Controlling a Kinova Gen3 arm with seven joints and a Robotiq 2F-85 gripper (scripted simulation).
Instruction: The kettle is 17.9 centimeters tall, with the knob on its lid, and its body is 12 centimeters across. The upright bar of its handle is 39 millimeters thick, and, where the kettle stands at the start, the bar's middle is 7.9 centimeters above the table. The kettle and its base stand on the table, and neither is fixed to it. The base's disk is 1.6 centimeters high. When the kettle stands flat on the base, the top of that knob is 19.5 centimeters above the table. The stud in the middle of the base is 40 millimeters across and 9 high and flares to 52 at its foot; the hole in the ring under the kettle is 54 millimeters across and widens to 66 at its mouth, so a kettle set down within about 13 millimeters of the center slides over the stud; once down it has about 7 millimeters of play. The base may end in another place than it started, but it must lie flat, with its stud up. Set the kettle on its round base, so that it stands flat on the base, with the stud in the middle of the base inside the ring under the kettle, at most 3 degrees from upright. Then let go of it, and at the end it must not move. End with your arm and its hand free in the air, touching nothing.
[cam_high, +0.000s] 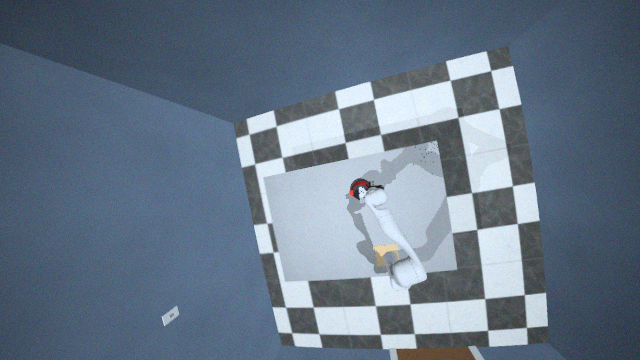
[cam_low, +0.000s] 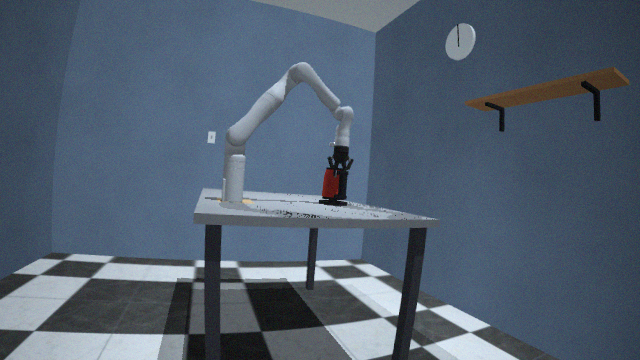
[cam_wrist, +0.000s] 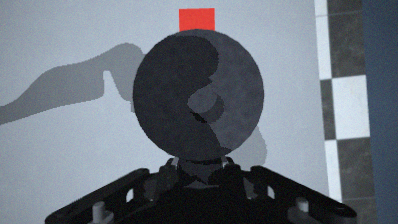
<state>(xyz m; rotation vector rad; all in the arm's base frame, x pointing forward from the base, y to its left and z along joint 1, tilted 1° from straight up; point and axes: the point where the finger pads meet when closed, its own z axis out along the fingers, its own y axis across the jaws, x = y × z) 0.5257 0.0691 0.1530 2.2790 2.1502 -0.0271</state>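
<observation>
My hand is 4 cm above the red kettle and 3 cm to the right of it. The rest, counted from my hand: round black base 15 cm below, 7 cm to the left.
</observation>
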